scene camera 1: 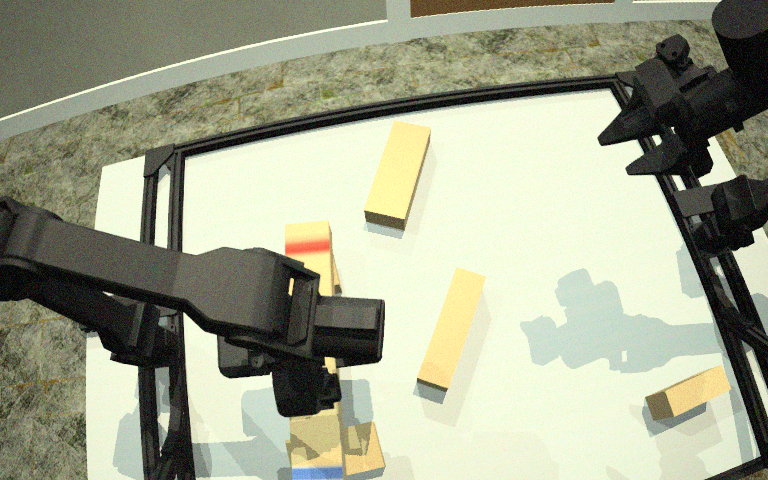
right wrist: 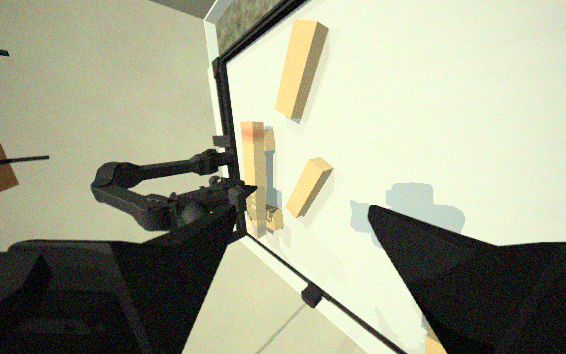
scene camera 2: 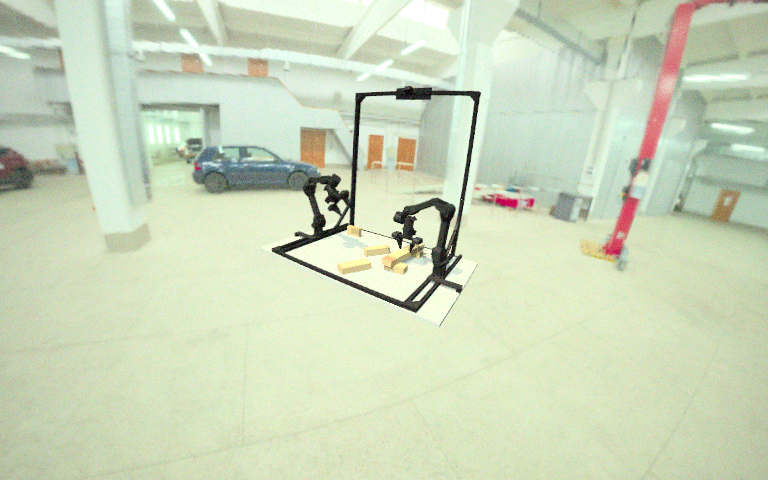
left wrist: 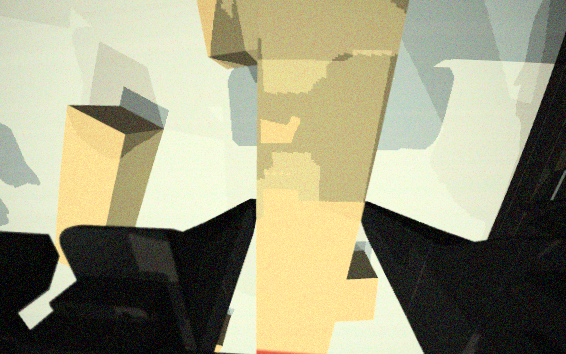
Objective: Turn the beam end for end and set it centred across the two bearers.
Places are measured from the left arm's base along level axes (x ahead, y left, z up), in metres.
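Where they show: left gripper, fingertip midpoint: (right wrist: 251, 184) (scene camera 2: 405, 251) (left wrist: 308, 206); right gripper, fingertip midpoint: (scene camera 1: 613, 157) (right wrist: 301, 211) (scene camera 2: 345, 211); left arm's base, link origin: (scene camera 1: 158, 347) (right wrist: 229, 157) (scene camera 2: 438, 274) (left wrist: 550, 228); right arm's base, link origin: (scene camera 1: 709, 239) (scene camera 2: 318, 235).
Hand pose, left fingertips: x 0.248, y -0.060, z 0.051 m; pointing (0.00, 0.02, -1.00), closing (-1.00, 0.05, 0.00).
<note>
Things, the pixels of their top centre, and the offset from my left fingertips. "pt": a spot on its surface instead. Level surfaces: height alone.
- long wooden beam, top centre: (left wrist: 308, 213) (scene camera 1: 310, 355) (right wrist: 249, 184) (scene camera 2: 405, 250) dx +0.000, dy +0.001, dz +0.006 m
- red band, surface spot: (scene camera 1: 306, 246) pt dx +0.014, dy +0.155, dz +0.006 m
- blue band, surface spot: (scene camera 1: 317, 472) pt dx -0.014, dy -0.149, dz +0.006 m
- blue end, surface spot: (scene camera 1: 365, 455) (right wrist: 270, 223) pt dx +0.045, dy -0.137, dz -0.032 m
- thick loose block, top centre: (scene camera 1: 399, 166) (right wrist: 292, 72) (scene camera 2: 354, 263) dx +0.169, dy +0.282, dz -0.032 m
- slimmer block, top centre: (left wrist: 82, 208) (scene camera 1: 453, 325) (right wrist: 301, 191) (scene camera 2: 377, 247) dx +0.191, dy +0.013, dz -0.026 m
- short block, top centre: (scene camera 1: 699, 390) (scene camera 2: 354, 227) dx +0.513, dy -0.167, dz -0.007 m
- white table, surface height: dz -0.070 m
The long wooden beam (scene camera 1: 308, 230) (scene camera 2: 396, 258) (left wrist: 305, 250) (right wrist: 254, 167) has a red band (scene camera 1: 306, 246) at its far end in scene camera 1 and a blue band (scene camera 1: 317, 472) at its near end. It runs over or close above two short wooden bearers, one near the blue end (scene camera 1: 365, 455) (right wrist: 275, 220) and one near the red end (scene camera 2: 399, 268) (left wrist: 362, 300) (right wrist: 270, 140). Any gap beneath it is unclear. My left gripper (scene camera 2: 406, 247) (left wrist: 308, 206) is shut on the beam's middle part. My right gripper (scene camera 1: 614, 154) (right wrist: 301, 211) is open and empty, high above the table's right side in scene camera 1.
In scene camera 1, a thick loose block (scene camera 1: 398, 169) lies at the back, a slimmer block (scene camera 1: 453, 328) to the right of the beam, and a short block (scene camera 1: 693, 391) at the lower right. A black frame (scene camera 1: 396, 107) borders the white table (scene camera 1: 538, 198).
</note>
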